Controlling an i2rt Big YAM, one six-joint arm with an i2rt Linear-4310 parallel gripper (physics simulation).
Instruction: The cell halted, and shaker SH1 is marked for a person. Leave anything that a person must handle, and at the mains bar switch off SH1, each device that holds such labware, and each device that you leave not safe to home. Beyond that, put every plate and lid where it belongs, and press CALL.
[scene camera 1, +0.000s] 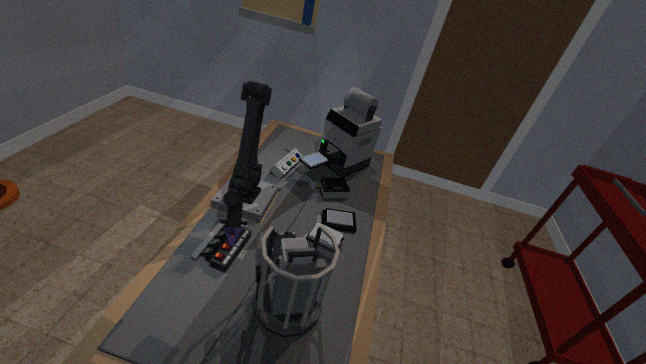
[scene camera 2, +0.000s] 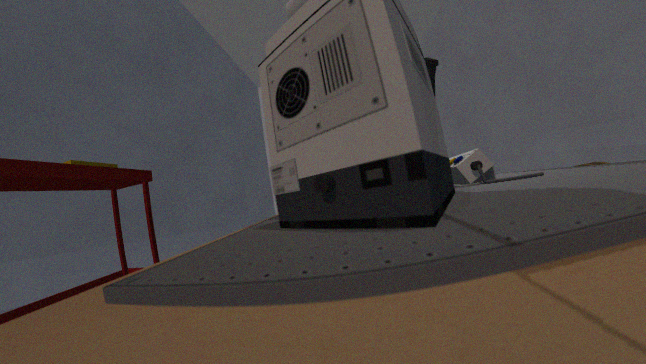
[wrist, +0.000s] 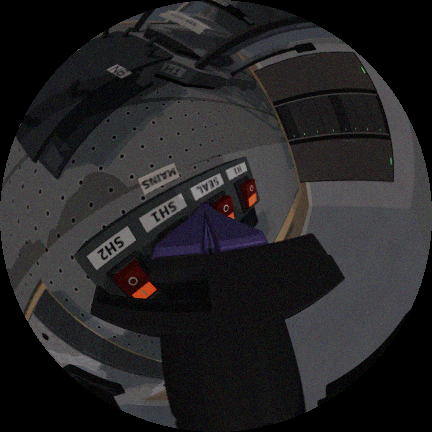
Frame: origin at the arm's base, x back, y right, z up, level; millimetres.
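Seen in the pictures: gripper, fingertip midpoint: (scene camera 1: 231, 245) (wrist: 204, 209).
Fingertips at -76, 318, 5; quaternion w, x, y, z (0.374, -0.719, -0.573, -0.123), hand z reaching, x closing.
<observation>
Offsets run from my fingertips to a thing's middle, as dx, dy, dz. "spot": to the spot under its first point.
The dark mains bar @(spot: -21, +42, -3) (scene camera 1: 231, 255) (wrist: 131, 216) has rocker switches labelled SH2, SH1, SEAL and H1. My purple-fingered gripper (scene camera 1: 231, 241) (wrist: 204, 209) is shut and empty, low over the bar between the SH1 and SEAL labels; contact cannot be told. It hides the SH1 switch and part of the SEAL switch @(+15, +16, +4) (wrist: 226, 207). The SH2 switch @(+10, -84, +4) (wrist: 134, 281) and H1 switch @(+17, +66, +4) (wrist: 248, 194) show orange at their lower ends. A light-topped plate @(-146, -674, +66) (scene camera 1: 314, 159) is at the sealer @(-287, -895, +185) (scene camera 1: 352, 137) (scene camera 2: 345, 130). A plate @(-374, -376, -17) (scene camera 1: 340, 218) sits on a black holder; another white piece @(-343, -194, +32) (scene camera 1: 327, 236) lies beside it.
A round open-barred rack @(-290, +129, +128) (scene camera 1: 300, 275) stands near the bar, with white labware @(-280, +106, +213) (scene camera 1: 295, 245) visible within. A dark-topped unit @(-297, -581, +19) (scene camera 1: 334, 187) stands mid-table. The button box @(-2, -655, -1) (scene camera 1: 286, 165) (scene camera 2: 472, 165) is beyond the arm's base. A red cart (scene camera 1: 555, 285) (scene camera 2: 75, 175) stands off the table.
</observation>
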